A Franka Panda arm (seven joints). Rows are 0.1 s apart.
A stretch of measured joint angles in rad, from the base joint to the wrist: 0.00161, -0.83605, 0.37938, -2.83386, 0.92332, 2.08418, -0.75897; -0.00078, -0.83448, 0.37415, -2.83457, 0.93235, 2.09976, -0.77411; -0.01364, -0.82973, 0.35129, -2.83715, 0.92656, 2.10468, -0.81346; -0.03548, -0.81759, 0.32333, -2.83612, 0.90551, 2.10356, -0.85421; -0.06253, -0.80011, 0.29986, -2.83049, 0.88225, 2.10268, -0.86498; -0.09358, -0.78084, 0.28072, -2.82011, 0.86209, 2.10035, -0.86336; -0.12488, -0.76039, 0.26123, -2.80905, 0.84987, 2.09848, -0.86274; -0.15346, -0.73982, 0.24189, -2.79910, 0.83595, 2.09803, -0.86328; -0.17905, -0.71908, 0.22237, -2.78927, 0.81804, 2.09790, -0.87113; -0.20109, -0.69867, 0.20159, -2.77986, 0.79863, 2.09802, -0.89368; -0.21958, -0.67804, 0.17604, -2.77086, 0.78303, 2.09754, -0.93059; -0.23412, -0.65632, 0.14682, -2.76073, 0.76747, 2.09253, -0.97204; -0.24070, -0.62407, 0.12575, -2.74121, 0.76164, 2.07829, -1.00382; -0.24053, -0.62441, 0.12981, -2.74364, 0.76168, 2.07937, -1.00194
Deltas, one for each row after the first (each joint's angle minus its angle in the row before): -0.00239, 0.00157, -0.00523, -0.00071, 0.00903, 0.01558, -0.01514; -0.01286, 0.00475, -0.02286, -0.00258, -0.00579, 0.00492, -0.03935; -0.02184, 0.01214, -0.02796, 0.00103, -0.02105, -0.00112, -0.04075; -0.02705, 0.01748, -0.02347, 0.00563, -0.02326, -0.00088, -0.01077; -0.03105, 0.01927, -0.01914, 0.01038, -0.02016, -0.00233, 0.00162; -0.03130, 0.02045, -0.01949, 0.01106, -0.01222, -0.00187, 0.00062; -0.02858, 0.02057, -0.01934, 0.00995, -0.01392, -0.00045, -0.00054; -0.02559, 0.02074, -0.01952, 0.00983, -0.01791, -0.00013, -0.00785; -0.02204, 0.02041, -0.02078, 0.00941, -0.01941, 0.00012, -0.02255; -0.01849, 0.02063, -0.02555, 0.00900, -0.01560, -0.00048, -0.03691; -0.01454, 0.02172, -0.02922, 0.01013, -0.01556, -0.00501, -0.04145; -0.00658, 0.03225, -0.02107, 0.01952, -0.00583, -0.01424, -0.03178; 0.00017, -0.00034, 0.00406, -0.00243, 0.00004, 0.00108, 0.00188
